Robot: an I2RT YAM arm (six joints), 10 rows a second.
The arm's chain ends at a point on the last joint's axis. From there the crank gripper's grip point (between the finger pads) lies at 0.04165 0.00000 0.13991 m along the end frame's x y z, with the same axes.
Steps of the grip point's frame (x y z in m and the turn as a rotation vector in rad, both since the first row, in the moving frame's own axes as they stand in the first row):
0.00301 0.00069 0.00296 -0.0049 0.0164 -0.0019
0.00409 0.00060 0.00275 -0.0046 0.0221 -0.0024
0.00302 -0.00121 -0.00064 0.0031 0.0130 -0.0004
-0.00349 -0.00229 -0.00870 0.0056 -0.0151 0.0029
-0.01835 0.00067 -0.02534 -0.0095 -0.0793 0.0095
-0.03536 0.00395 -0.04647 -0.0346 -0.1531 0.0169
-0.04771 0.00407 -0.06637 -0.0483 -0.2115 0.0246
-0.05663 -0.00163 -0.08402 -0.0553 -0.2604 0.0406
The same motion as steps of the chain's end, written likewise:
0.00072 0.00009 0.00366 -0.0049 0.0164 -0.0019
0.00101 0.00006 0.00371 -0.0046 0.0221 -0.0024
0.00120 -0.00076 -0.00009 0.0031 0.0130 -0.0004
-0.00137 -0.00162 -0.00931 0.0056 -0.0151 0.0029
-0.00713 -0.00102 -0.02819 -0.0095 -0.0793 0.0095
-0.01349 -0.00150 -0.05109 -0.0346 -0.1531 0.0169
-0.01733 -0.00350 -0.07181 -0.0483 -0.2115 0.0246
-0.01904 -0.01051 -0.08976 -0.0553 -0.2604 0.0406

